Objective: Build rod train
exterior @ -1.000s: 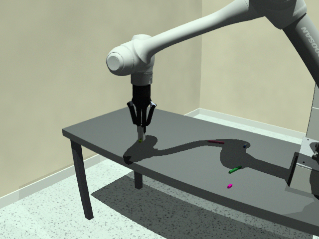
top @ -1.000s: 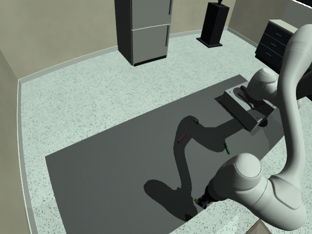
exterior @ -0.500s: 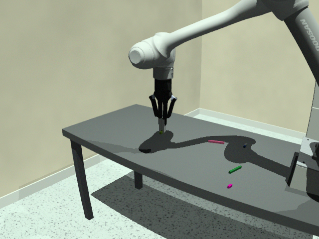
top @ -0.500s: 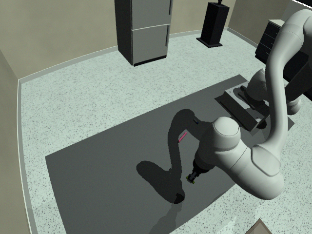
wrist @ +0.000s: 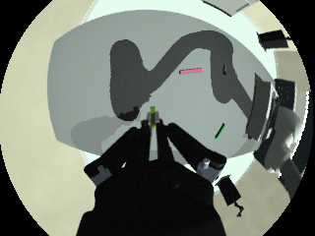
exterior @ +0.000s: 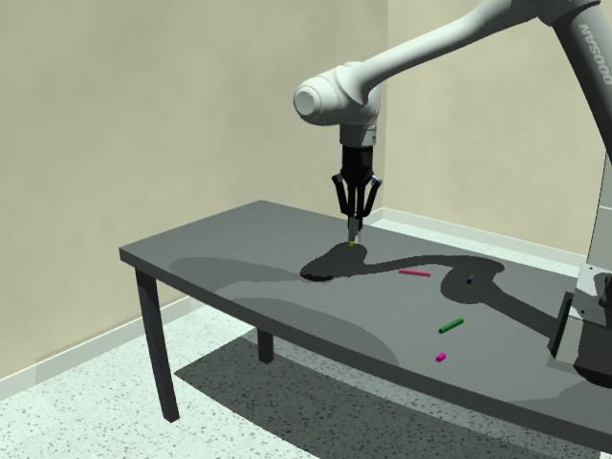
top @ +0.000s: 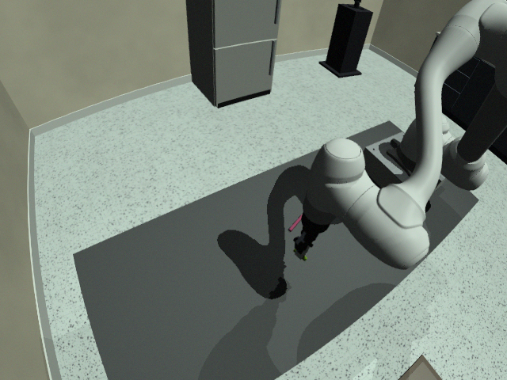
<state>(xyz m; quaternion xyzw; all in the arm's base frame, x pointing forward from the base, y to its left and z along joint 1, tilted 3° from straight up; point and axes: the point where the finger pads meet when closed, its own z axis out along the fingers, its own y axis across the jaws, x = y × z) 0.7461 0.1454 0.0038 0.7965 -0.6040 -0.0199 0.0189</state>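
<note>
Now: hand 26 cm past the grey rod, 23 cm to the left of it and 14 cm above it. Round my hand: pink rod 11 cm behind, 15 cm to the right, 14 cm below; lime rod 3 cm below; green rod 33 cm behind, 5 cm to the left, 14 cm below.
</note>
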